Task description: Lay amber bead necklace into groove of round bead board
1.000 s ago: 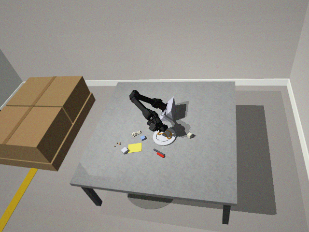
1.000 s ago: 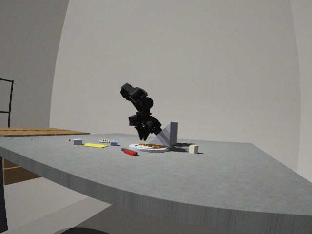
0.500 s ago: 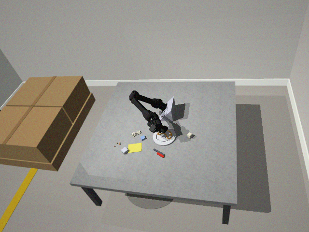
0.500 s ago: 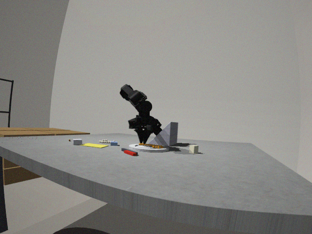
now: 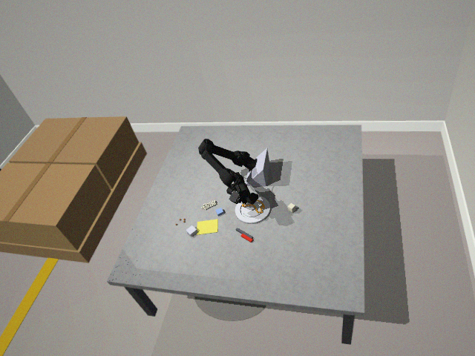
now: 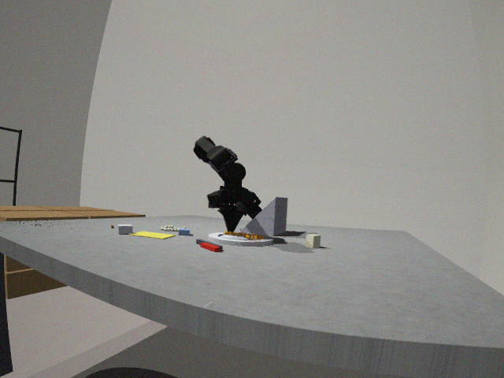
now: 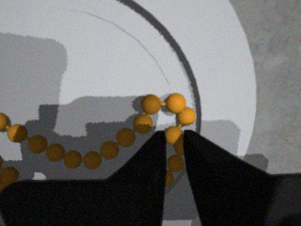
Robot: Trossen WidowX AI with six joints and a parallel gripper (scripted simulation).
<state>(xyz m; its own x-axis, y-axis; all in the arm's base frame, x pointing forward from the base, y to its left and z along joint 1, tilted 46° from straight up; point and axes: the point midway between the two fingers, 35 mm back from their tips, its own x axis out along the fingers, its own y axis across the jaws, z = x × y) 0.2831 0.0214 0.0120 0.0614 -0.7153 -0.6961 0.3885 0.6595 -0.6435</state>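
My gripper tip is now 30 mm short of the round bead board, 50 mm to the right of it and 10 mm above it. Round my gripper tip: blue cube 70 mm ahead, 140 mm to the right, 10 mm below; yellow sheet 170 mm ahead, 180 mm to the right, 20 mm below; red-handled tool 210 mm ahead, 50 mm to the left, 10 mm below.
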